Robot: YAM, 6 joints.
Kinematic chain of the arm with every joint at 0, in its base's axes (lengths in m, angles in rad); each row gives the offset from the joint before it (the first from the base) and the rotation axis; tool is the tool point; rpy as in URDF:
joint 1: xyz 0 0 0.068 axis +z
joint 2: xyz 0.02 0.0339 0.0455 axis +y
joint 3: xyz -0.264 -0.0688 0 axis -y
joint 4: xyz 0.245 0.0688 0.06 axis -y
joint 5: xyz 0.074 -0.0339 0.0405 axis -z
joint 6: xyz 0.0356 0 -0.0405 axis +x
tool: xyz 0 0 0 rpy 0 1.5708 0
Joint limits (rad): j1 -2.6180..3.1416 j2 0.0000..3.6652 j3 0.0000..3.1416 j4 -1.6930..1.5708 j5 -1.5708..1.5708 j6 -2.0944..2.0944
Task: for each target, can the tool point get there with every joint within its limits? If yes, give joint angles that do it. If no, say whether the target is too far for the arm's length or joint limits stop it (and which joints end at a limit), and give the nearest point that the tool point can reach.
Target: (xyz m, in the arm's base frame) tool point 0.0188 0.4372 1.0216
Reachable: no: too far | nearest point 0.0121 0.2812 0.6821 | short by 0.374 m
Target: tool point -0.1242 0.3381 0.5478
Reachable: yes | joints 1.9188 1.7720 1.8406 1.0583 -0.0402 1.6513
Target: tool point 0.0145 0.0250 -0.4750
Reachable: no: joint limits stop it (at a limit: joint 2) | nearest point 0.0460 0.0793 -0.3445 | short by 0.145 m
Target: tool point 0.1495 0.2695 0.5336
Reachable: yes | joints 1.1703 1.5384 1.9010 -0.2122 1.1582 1.2668
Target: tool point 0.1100 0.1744 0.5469
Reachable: yes | joints 1.0913 1.2322 1.3376 1.1176 0.5004 -0.8058
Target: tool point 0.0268 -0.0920 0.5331
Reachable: yes | joints 1.4852 0.5670 1.7562 -0.8431 1.3254 1.2108
